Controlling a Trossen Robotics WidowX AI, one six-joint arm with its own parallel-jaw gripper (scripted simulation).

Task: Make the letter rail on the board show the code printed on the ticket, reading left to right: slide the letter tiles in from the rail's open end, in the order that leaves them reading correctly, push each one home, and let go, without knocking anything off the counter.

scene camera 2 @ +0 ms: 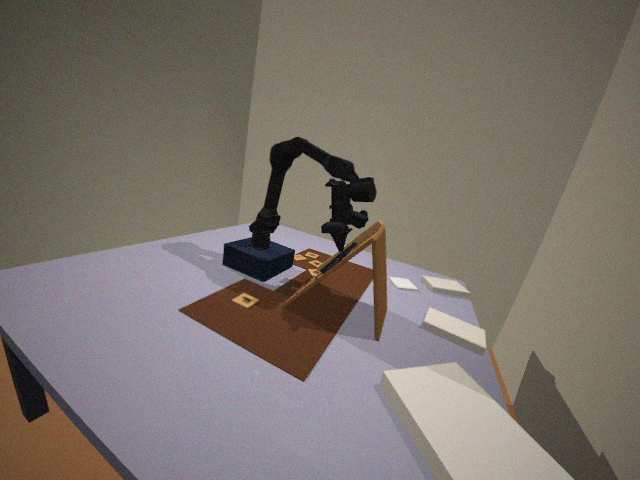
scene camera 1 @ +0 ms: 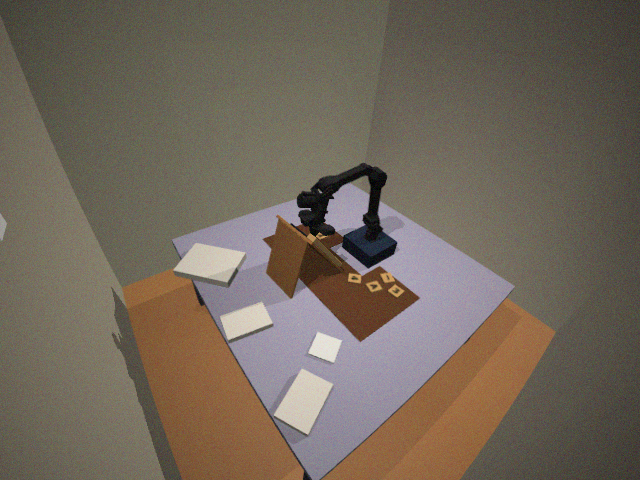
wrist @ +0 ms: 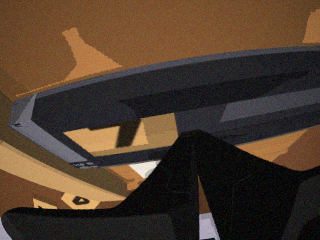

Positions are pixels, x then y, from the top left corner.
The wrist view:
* my gripper: 191, 140
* wooden board: 241, 78
